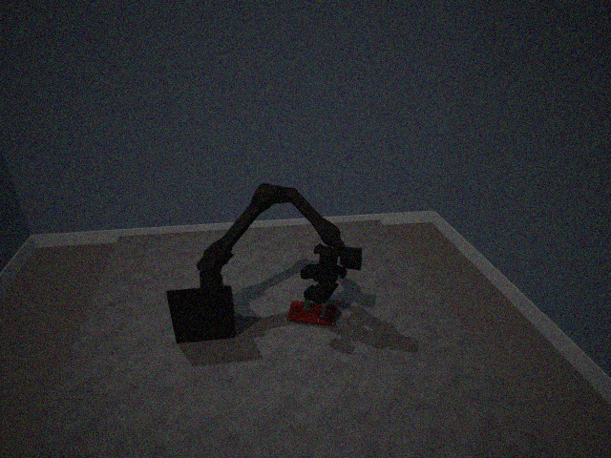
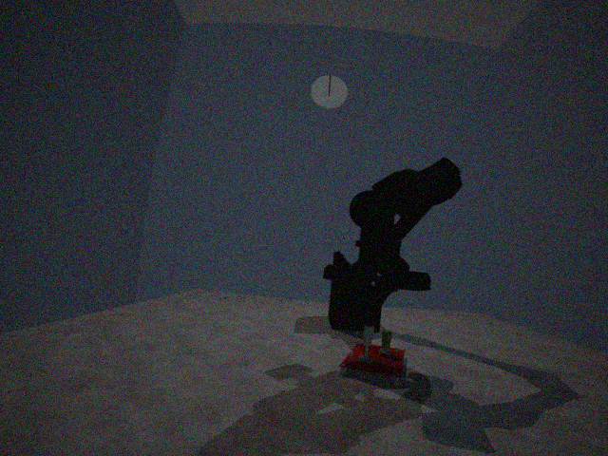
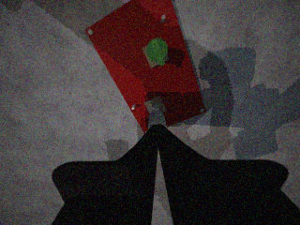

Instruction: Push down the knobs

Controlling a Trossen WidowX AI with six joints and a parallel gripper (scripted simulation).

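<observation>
The grey knob is 10 mm below my gripper tip. Also, from my gripper tip: green knob: 40 mm behind, 50 mm to the left, 30 mm below.
</observation>
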